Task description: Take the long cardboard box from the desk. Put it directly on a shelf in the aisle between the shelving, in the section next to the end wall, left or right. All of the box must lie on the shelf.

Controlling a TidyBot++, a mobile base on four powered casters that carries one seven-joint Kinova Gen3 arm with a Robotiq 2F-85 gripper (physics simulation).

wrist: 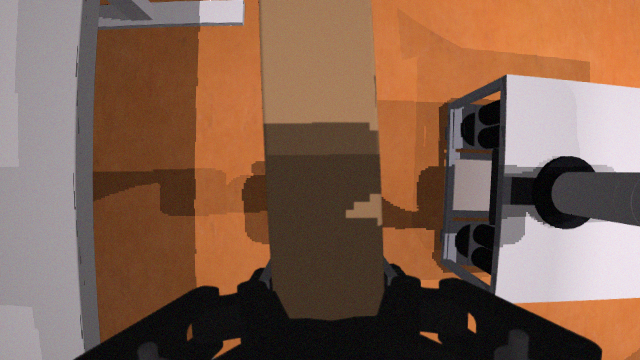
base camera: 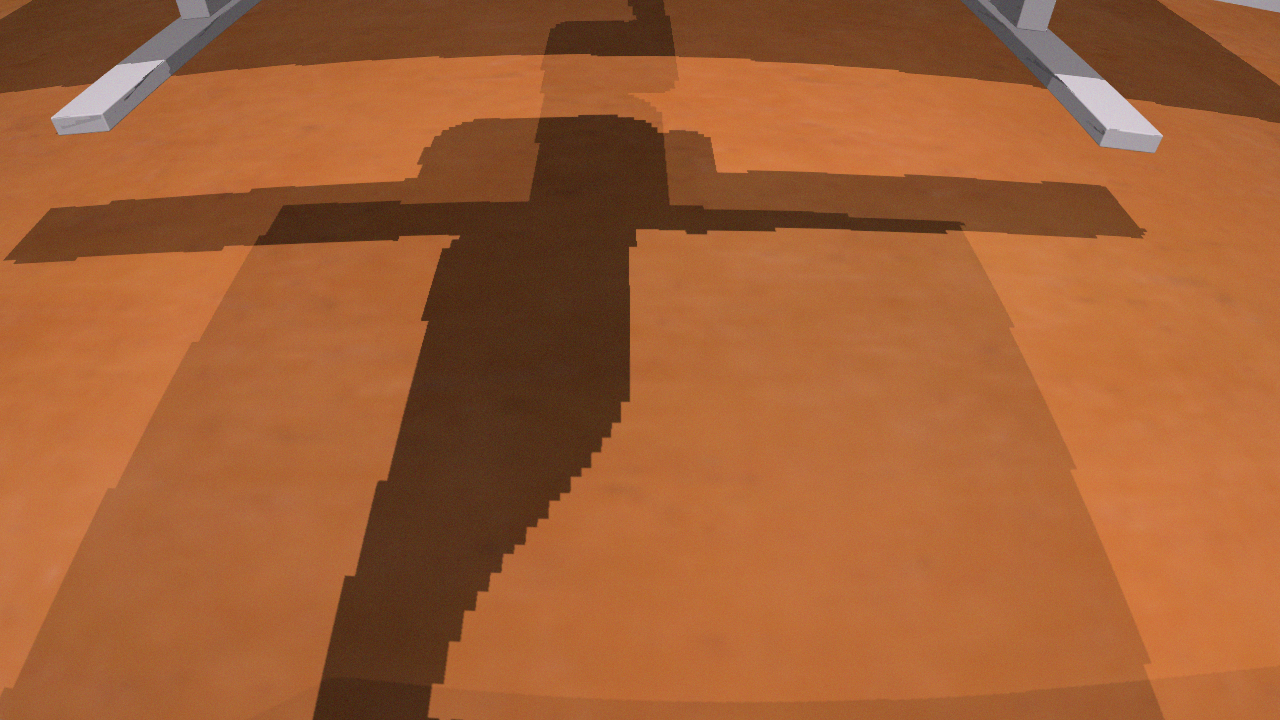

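Where they show: gripper, fingertip midpoint: [wrist: 326, 274]; arm's base at its link origin: [wrist: 569, 192].
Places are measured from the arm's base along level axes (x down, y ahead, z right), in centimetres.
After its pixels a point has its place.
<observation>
The long cardboard box [wrist: 320, 90] @[x -45.2, y 55.1, z 6.3 cm] is brown and runs from the bottom middle of the wrist view up past its top edge, so its far end is cut off. My gripper [wrist: 326, 274] @[x -41.4, y 54.4, z -3.0 cm] is shut on the box, one finger on each side of it. The box is held above the orange floor, between the desk and my base, and lies crosswise in front of the base. The desk [wrist: 45, 215] @[x -32.4, y 80.9, z -2.2 cm] shows as a pale grey top at the left of the wrist view. The shelving does not show in either view.
In the base camera, two pale feet [base camera: 107, 94] [base camera: 1105, 111] stand on the floor at the upper left and upper right. One foot [wrist: 220, 12] also shows at the wrist view's top left. My white-topped base [wrist: 560, 115] @[x 1.4, y 1.9, z 17.0 cm] is at the right there. Shadows of arm and box cross the floor.
</observation>
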